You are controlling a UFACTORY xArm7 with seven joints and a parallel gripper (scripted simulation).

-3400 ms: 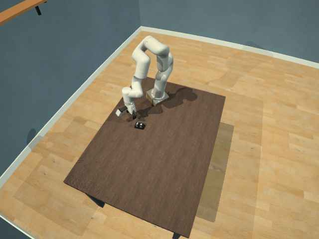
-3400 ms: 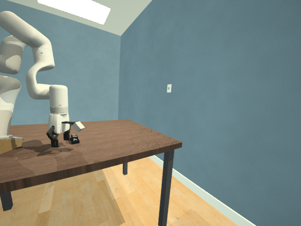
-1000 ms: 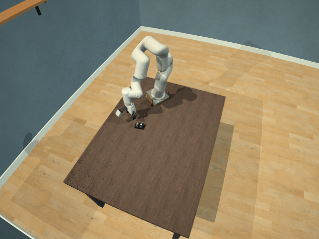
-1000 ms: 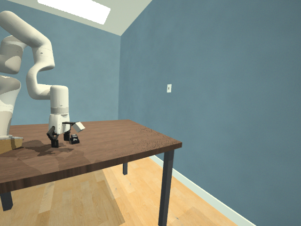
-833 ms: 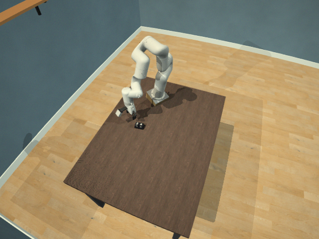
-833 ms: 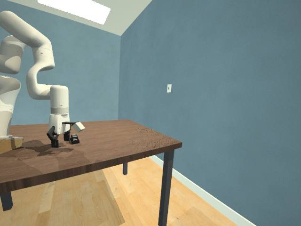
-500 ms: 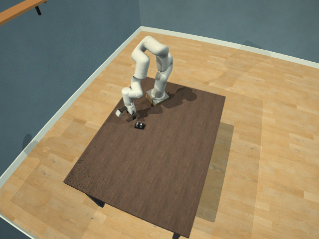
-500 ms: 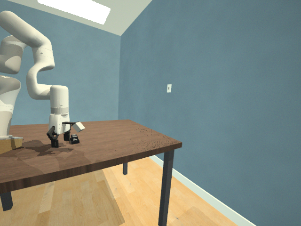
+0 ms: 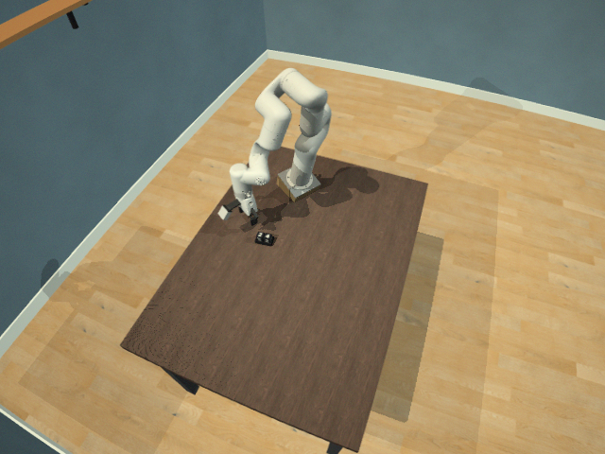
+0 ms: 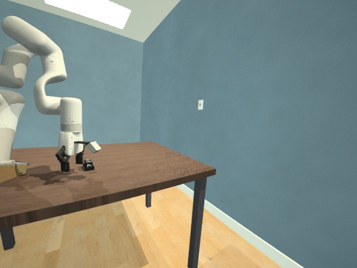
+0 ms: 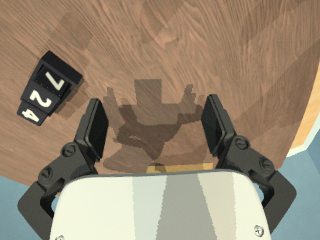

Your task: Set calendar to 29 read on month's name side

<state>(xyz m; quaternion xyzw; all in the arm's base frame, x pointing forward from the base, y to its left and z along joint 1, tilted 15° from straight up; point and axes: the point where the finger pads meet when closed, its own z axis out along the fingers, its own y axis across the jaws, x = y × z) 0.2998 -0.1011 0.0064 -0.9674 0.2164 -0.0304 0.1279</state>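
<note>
Right now the black tray is 50 mm ahead of my hand, 110 mm to the left of it and 50 mm below it.
</note>
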